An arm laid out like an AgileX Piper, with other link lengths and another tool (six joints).
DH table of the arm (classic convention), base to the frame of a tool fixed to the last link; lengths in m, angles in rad. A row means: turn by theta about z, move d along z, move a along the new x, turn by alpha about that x. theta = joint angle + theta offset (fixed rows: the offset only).
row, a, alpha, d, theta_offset
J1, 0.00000, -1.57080, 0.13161, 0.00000
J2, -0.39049, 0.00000, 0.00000, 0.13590
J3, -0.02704, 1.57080, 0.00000, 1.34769
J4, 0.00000, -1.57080, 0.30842, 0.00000
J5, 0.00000, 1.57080, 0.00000, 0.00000
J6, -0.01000, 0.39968, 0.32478, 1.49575
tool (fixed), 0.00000, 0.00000, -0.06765, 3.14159
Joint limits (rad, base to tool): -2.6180..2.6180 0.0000..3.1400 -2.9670..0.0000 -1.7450..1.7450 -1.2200..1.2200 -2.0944..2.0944
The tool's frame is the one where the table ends.
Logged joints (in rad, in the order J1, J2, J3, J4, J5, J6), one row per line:
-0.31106, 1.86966, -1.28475, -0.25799, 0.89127, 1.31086
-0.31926, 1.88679, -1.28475, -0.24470, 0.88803, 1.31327
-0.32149, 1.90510, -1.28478, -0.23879, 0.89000, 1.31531
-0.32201, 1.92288, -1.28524, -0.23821, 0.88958, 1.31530
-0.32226, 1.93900, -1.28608, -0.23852, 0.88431, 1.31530
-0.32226, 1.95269, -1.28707, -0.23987, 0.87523, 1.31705
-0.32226, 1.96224, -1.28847, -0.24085, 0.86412, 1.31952
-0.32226, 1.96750, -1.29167, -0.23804, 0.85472, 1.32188
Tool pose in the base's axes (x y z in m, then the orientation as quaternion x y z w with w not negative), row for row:
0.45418, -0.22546, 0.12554, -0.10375, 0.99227, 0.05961, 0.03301
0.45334, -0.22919, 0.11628, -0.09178, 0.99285, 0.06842, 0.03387
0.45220, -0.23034, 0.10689, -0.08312, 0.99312, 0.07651, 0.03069
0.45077, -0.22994, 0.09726, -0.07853, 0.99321, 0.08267, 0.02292
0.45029, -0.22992, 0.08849, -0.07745, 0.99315, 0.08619, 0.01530
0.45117, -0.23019, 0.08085, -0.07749, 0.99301, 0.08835, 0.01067
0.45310, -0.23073, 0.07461, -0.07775, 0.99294, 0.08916, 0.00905
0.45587, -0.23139, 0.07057, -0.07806, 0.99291, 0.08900, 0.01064
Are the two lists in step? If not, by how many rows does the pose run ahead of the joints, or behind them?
The pose runs 1 row behind the joints: the pose in row i belongs to the joints in row i - 1.
